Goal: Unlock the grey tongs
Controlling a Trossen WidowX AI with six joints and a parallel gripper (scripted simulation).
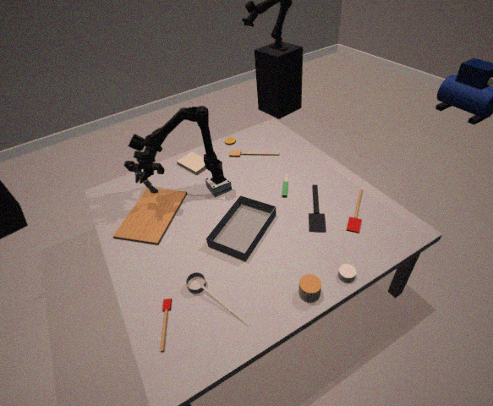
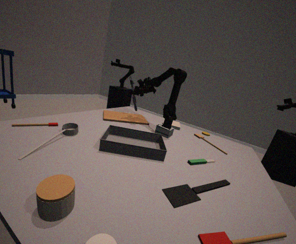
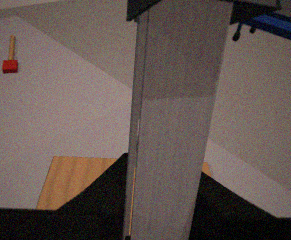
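Now: gripper tip 1 cm to the right of the wooden board and 21 cm above it. Round my gripper tip: cream block: 21 cm behind, 39 cm to the left, 20 cm below; green-handled tool: 31 cm ahead, 64 cm to the left, 21 cm below; roasting tin: 40 cm ahead, 27 cm to the left, 19 cm below.
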